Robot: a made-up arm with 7 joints. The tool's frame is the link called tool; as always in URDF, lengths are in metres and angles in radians.
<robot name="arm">
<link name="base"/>
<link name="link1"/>
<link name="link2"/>
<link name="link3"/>
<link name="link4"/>
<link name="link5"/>
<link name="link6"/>
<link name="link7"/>
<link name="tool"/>
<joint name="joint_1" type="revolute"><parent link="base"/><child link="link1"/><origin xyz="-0.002 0.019 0.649" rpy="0 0 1.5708"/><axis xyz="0 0 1"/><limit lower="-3.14" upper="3.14"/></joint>
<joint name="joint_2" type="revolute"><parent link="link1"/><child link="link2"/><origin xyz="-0.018 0.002 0.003" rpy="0 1.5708 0"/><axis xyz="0 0 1"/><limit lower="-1.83" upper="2.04"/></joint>
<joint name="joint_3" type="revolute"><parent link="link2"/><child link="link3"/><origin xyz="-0.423 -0.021 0.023" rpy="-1.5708 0 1.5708"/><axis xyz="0 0 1"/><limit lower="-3.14" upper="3.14"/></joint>
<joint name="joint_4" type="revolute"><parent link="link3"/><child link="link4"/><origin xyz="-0.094 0.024 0.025" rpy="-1.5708 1.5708 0"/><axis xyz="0 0 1"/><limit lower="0.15" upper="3.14"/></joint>
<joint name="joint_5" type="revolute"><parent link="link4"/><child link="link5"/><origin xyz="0.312 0.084 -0.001" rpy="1.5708 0 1.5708"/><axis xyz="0 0 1"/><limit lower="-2.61" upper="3.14"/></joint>
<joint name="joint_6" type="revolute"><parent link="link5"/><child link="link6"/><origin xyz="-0.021 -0.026 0.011" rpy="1.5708 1.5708 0"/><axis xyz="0 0 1"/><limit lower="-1.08" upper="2.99"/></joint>
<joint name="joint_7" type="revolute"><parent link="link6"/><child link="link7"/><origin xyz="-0.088 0.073 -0.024" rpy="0 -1.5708 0"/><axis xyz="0 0 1"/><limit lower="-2.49" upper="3.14"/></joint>
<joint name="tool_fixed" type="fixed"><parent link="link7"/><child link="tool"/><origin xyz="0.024 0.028 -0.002" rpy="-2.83 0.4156 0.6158"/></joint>
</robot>
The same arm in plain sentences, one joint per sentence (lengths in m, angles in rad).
The arm has seven revolute joints in a row. What follows holds with every joint at zero, and every direction is one of the base frame's.
The first joint sits 0.0020 m along -x and 0.0190 m along +y and 0.6490 m along +z from the base frame's origin and rotates about +z, from -3.1400 to 3.1400 rad.
The second joint sits 0.0020 m along -x and 0.0180 m along -y and 0.0030 m along +z from the first joint and rotates about +y, from -1.8300 to 2.0400 rad.
The third joint sits 0.0210 m along +x and 0.0230 m along +y and 0.4230 m along +z from the second joint and rotates about +z, from -3.1400 to 3.1400 rad.
The fourth joint sits 0.0940 m along +x and 0.0240 m along -y and 0.0250 m along +z from the third joint and rotates about -y, from 0.1500 to 3.1400 rad.
The fifth joint sits 0.0840 m along +x and 0.0010 m along +y and 0.3120 m along -z from the fourth joint and rotates about -z, from -2.6100 to 3.1400 rad.
The sixth joint sits 0.0210 m along -x and 0.0260 m along +y and 0.0110 m along -z from the fifth joint and rotates about +y, from -1.0800 to 2.9900 rad.
The seventh joint sits 0.0730 m along +x and 0.0240 m along -y and 0.0880 m along -z from the sixth joint and rotates about -z, from -2.4900 to 3.1400 rad.
The tool frame, which is the frame that the pose is given for, sits 0.0280 m along +x and 0.0240 m along +y and 0.0020 m along +z from the seventh joint; its axes are the base frame's turned by roll 0.3116, pitch -0.4156 and yaw 0.9550 rad (as in URDF: about the fixed x, then y, then z).

